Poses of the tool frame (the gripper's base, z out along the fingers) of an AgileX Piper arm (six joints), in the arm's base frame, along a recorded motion.
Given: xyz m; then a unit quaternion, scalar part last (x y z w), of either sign.
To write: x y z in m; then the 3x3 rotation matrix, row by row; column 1 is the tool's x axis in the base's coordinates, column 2 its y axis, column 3 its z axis. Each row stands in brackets. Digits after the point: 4 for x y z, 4 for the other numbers.
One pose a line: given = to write
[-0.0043 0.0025 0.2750 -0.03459 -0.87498 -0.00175 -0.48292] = [-0.0043 0.0025 0.2750], [[-0.5312 0.0588 0.8452], [0.0622 0.9976 -0.0303], [-0.8450 0.0365 -0.5336]]
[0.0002 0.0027 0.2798 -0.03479 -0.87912 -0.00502 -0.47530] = [0.0002 0.0027 0.2798], [[-0.5458 0.0564 0.8360], [0.0659 0.9975 -0.0242], [-0.8353 0.0419 -0.5481]]
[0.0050 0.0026 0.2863 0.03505 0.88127 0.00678 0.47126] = [0.0050 0.0026 0.2863], [[-0.5534 0.0554 0.8311], [0.0682 0.9975 -0.0211], [-0.8301 0.0450 -0.5557]]
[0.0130 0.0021 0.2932 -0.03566 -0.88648 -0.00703 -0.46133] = [0.0130 0.0021 0.2932], [[-0.5718 0.0567 0.8184], [0.0697 0.9974 -0.0204], [-0.8174 0.0454 -0.5742]]
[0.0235 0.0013 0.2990 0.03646 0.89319 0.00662 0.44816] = [0.0235 0.0013 0.2990], [[-0.5957 0.0592 0.8011], [0.0711 0.9973 -0.0209], [-0.8001 0.0445 -0.5982]]
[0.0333 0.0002 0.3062 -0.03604 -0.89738 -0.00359 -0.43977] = [0.0333 0.0002 0.3062], [[-0.6106 0.0615 0.7895], [0.0678 0.9974 -0.0253], [-0.7890 0.0381 -0.6132]]
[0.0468 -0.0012 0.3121 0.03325 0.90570 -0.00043 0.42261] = [0.0468 -0.0012 0.3121], [[-0.6406 0.0606 0.7655], [0.0599 0.9978 -0.0289], [-0.7655 0.0273 -0.6428]]
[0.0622 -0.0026 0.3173 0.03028 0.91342 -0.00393 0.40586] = [0.0622 -0.0026 0.3173], [[-0.6687 0.0585 0.7412], [0.0521 0.9981 -0.0318], [-0.7417 0.0174 -0.6705]]
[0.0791 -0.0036 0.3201 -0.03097 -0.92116 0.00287 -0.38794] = [0.0791 -0.0036 0.3201], [[-0.6971 0.0593 0.7145], [0.0548 0.9981 -0.0293], [-0.7149 0.0187 -0.6990]]
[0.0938 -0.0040 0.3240 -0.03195 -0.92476 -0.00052 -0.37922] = [0.0938 -0.0040 0.3240], [[-0.7103 0.0587 0.7014], [0.0595 0.9980 -0.0233], [-0.7013 0.0252 -0.7124]]
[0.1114 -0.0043 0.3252 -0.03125 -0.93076 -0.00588 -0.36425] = [0.1114 -0.0043 0.3252], [[-0.7327 0.0539 0.6784], [0.0625 0.9980 -0.0118], [-0.6777 0.0337 -0.7346]]
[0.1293 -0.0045 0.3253 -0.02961 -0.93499 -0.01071 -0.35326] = [0.1293 -0.0045 0.3253], [[-0.7487 0.0478 0.6612], [0.0629 0.9980 -0.0009], [-0.6600 0.0409 -0.7502]]
